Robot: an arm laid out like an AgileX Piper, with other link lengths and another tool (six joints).
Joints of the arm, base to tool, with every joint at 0 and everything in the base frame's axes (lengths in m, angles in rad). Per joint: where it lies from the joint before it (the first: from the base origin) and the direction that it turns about. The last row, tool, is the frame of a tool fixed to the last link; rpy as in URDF.
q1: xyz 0 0 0.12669 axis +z
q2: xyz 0 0 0 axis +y
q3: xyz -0.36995 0 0.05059 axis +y
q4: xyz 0.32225 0 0.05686 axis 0.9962 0 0.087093
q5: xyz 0 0 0 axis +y
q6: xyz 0.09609 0 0.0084 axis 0.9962 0 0.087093
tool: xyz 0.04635 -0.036 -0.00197 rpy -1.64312 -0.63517 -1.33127
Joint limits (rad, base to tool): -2.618..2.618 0..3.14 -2.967..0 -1.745..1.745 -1.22..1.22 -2.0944..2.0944
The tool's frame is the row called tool.
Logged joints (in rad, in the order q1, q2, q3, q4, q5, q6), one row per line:
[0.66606 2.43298 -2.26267 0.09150 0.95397 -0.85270]
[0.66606 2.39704 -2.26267 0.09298 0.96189 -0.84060]
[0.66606 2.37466 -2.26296 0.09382 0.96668 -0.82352]
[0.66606 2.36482 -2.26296 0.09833 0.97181 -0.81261]
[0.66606 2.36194 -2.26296 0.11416 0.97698 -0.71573]
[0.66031 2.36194 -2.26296 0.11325 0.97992 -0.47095]
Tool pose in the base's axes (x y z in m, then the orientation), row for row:
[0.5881 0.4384 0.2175 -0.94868 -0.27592 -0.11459 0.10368]
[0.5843 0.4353 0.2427 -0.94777 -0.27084 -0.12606 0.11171]
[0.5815 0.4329 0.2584 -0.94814 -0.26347 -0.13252 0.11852]
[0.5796 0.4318 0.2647 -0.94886 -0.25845 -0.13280 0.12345]
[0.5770 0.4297 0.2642 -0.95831 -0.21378 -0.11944 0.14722]
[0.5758 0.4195 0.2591 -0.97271 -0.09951 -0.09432 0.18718]
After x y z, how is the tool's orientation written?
As a quaternion, x y z w.
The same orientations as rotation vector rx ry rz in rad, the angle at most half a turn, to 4 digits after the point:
[-2.7984 -0.8139 -0.3380]
[-2.7827 -0.7952 -0.3701]
[-2.7729 -0.7705 -0.3876]
[-2.7672 -0.7537 -0.3873]
[-2.7575 -0.6151 -0.3437]
[-2.7379 -0.2801 -0.2655]

